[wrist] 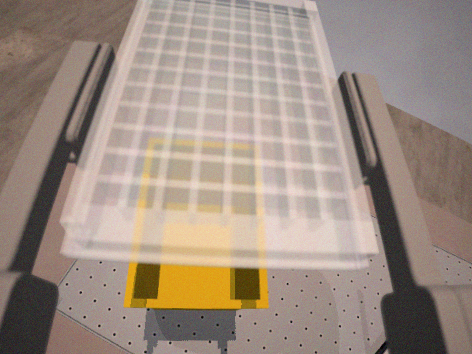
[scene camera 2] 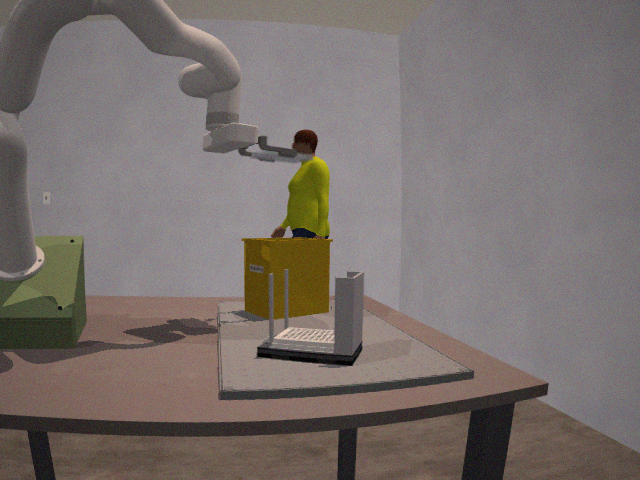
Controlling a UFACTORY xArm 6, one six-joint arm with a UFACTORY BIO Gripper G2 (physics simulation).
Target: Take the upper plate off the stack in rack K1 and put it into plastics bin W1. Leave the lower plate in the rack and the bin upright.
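Where they show: end effector, tool point: [wrist: 228, 114] [scene camera 2: 276, 155]; arm's base, origin of the base link: [scene camera 2: 17, 263].
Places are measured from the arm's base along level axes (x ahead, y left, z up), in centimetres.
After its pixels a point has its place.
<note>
My gripper [scene camera 2: 284, 154] [wrist: 225, 90] @(x 59.5, y 10.2, z 24.5 cm) is shut on a clear, gridded plate [scene camera 2: 284, 159] @(x 61.7, y 11.2, z 23.8 cm) [wrist: 220, 115] @(x 58.9, y 10.3, z 25.1 cm), gripping it by its two long sides. The plate is held high above the table, roughly level. The yellow bin W1 [scene camera 2: 289, 281] @(x 61.7, y 5.2, z -4.9 cm) [wrist: 200, 287] @(x 58.0, y 9.7, z -13.1 cm) stands upright with its opening up, well below the gripper. In the wrist view part of the bin shows through the plate. Rack K1 [scene camera 2: 348, 315] @(x 60.8, y -32.8, z -5.3 cm) stands nearer the camera in the scene view, with a white lower plate [scene camera 2: 308, 334] @(x 57.2, y -24.0, z -10.1 cm) lying in its base between the thin posts and the tall grey corner wall.
The bin and rack stand on a perforated grey board [scene camera 2: 310, 379] @(x 53.3, y -37.4, z -13.4 cm) [wrist: 305, 300] @(x 61.5, y -6.5, z -13.4 cm) on the brown table [scene camera 2: 144, 384] @(x 29.7, y -32.6, z -14.7 cm). The arm's green base block [scene camera 2: 41, 330] @(x 9.0, y -13.7, z -11.1 cm) is at the left. A person in a yellow top [scene camera 2: 309, 196] stands behind the bin.
</note>
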